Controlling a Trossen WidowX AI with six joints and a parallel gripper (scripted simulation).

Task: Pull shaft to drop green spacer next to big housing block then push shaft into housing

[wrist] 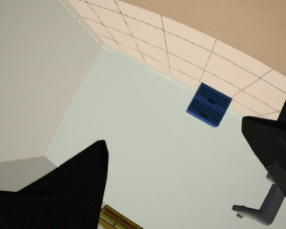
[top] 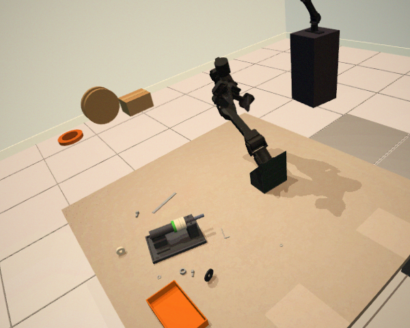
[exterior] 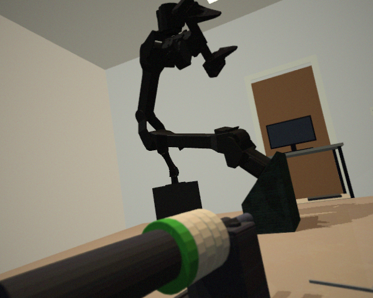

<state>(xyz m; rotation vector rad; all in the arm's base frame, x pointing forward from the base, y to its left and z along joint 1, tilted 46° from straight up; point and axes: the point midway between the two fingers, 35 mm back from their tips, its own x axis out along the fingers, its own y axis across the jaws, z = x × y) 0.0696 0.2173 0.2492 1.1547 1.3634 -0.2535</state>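
Now: gripper tip 37 cm above the grey shaft, 35 cm short of it and 5 cm to the right of it. Also, from my gripper tip: allen key 45 cm below, 23 cm ahead, 14 cm to the left; then grey rod 45 cm below, 36 cm ahead, 22 cm to the right; then green spacer 40 cm ahead, 37 cm below, 4 cm to the left.
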